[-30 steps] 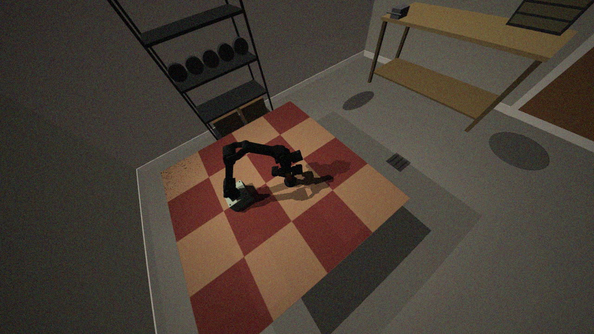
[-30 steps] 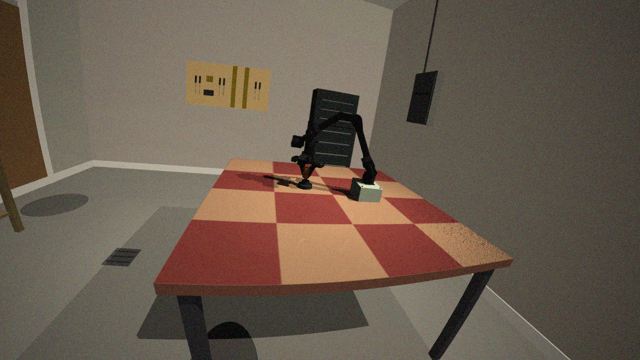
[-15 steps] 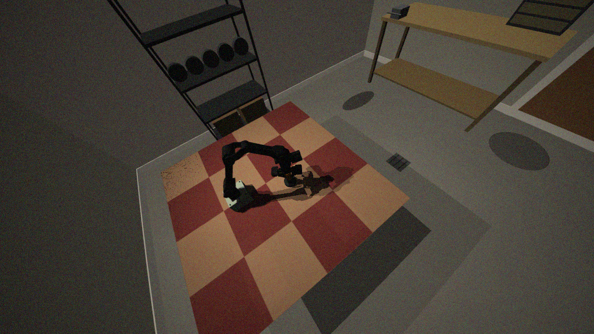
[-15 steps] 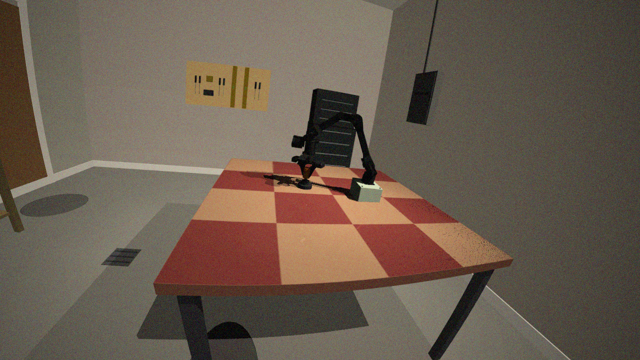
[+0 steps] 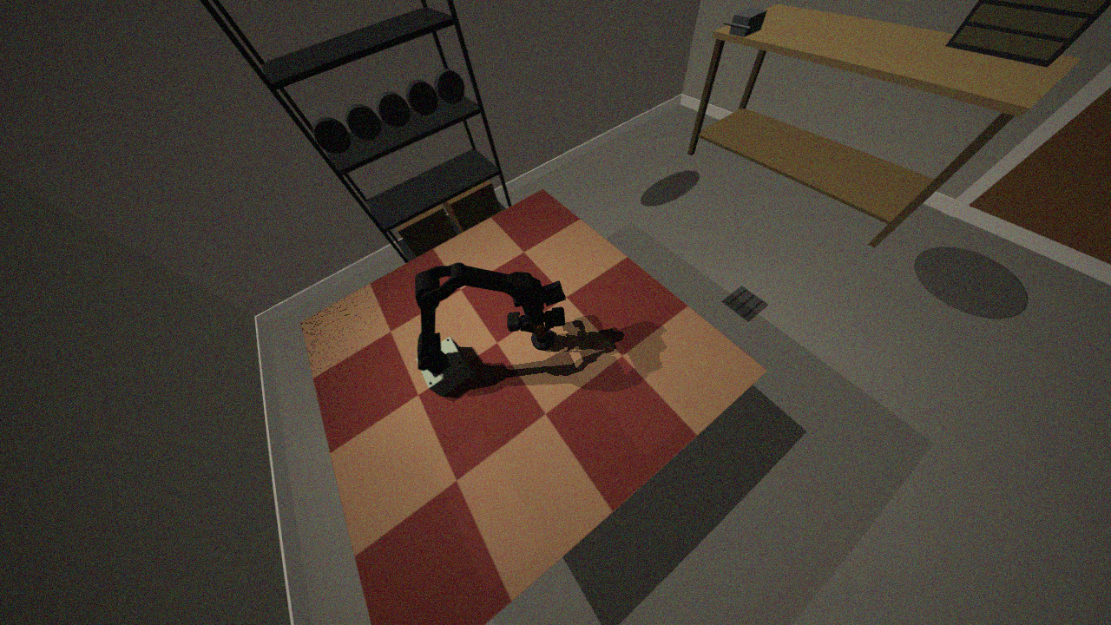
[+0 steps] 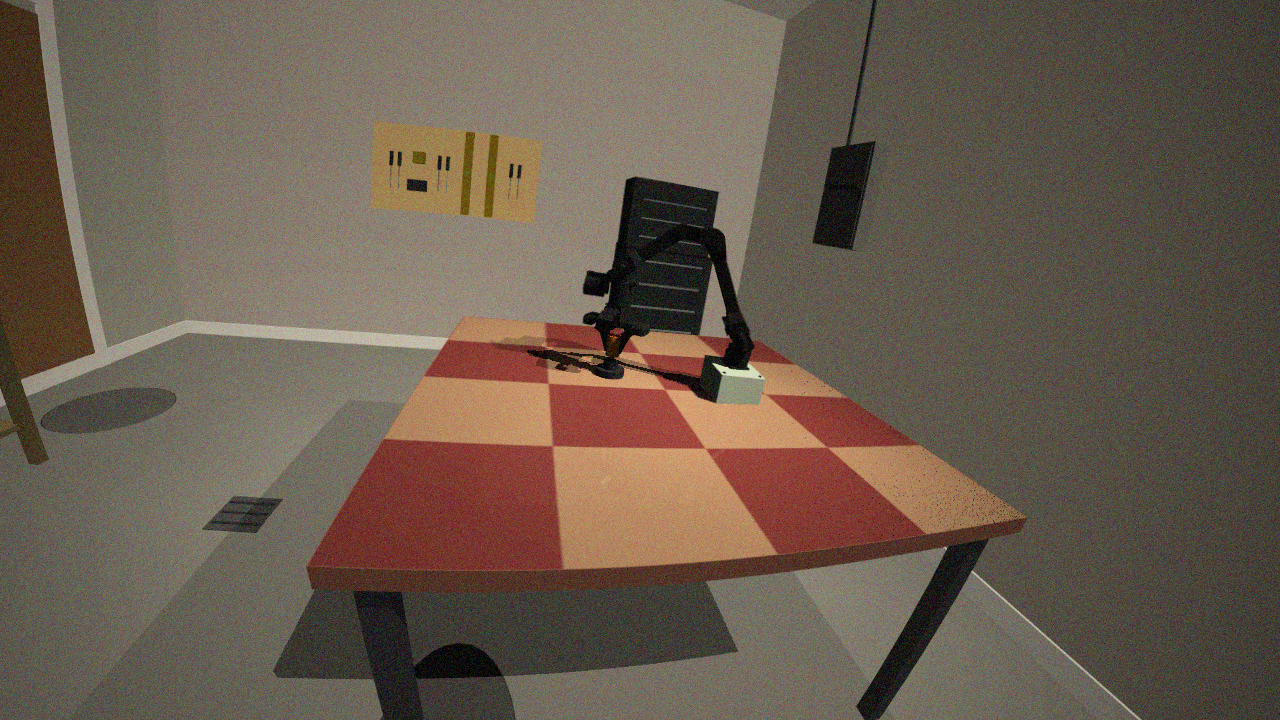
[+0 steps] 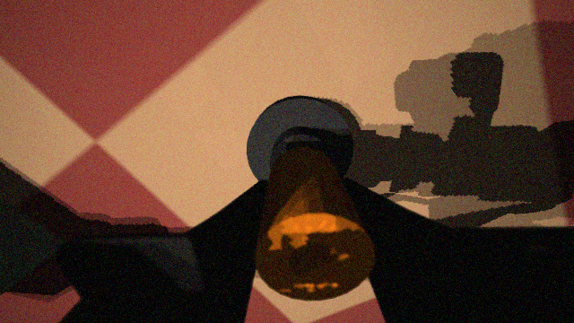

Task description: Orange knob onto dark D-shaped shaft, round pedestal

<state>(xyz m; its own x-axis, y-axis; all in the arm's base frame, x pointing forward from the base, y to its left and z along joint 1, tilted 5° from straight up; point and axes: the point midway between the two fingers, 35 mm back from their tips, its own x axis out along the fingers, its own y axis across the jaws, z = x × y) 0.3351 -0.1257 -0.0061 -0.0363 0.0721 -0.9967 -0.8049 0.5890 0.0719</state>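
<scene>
My gripper tip is 20 mm below the orange knob. The rest, counted from my gripper tip: round dark pedestal (40 mm below).
</scene>
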